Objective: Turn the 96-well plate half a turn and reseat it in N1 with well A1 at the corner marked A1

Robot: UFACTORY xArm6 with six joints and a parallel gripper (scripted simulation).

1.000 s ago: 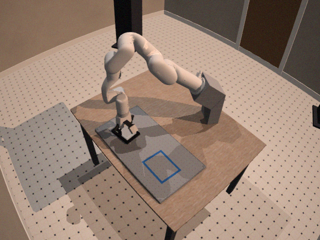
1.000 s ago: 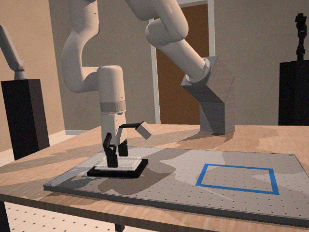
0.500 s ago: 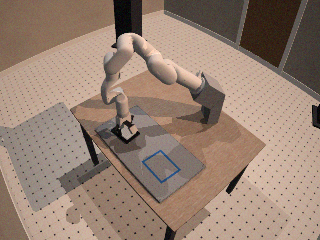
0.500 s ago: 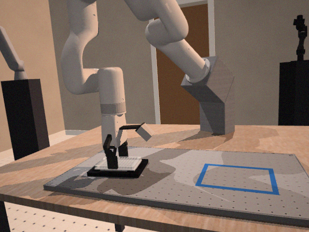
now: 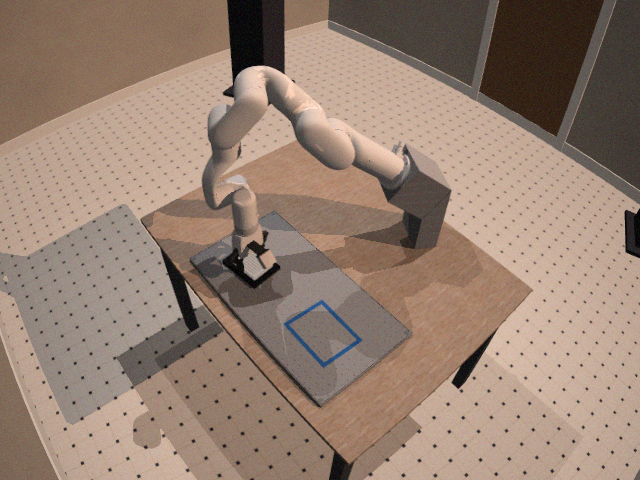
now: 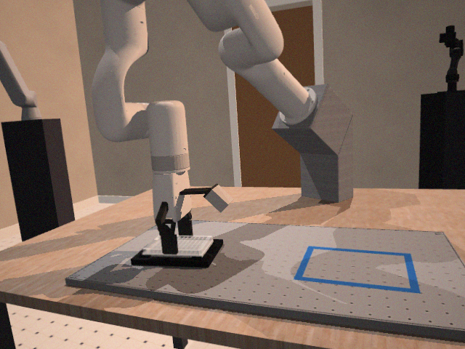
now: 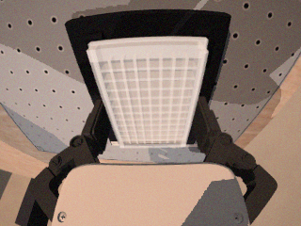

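Right now the 96-well plate is 10 mm below my hand. Round my hand: black plate nest N1 (20 mm below).
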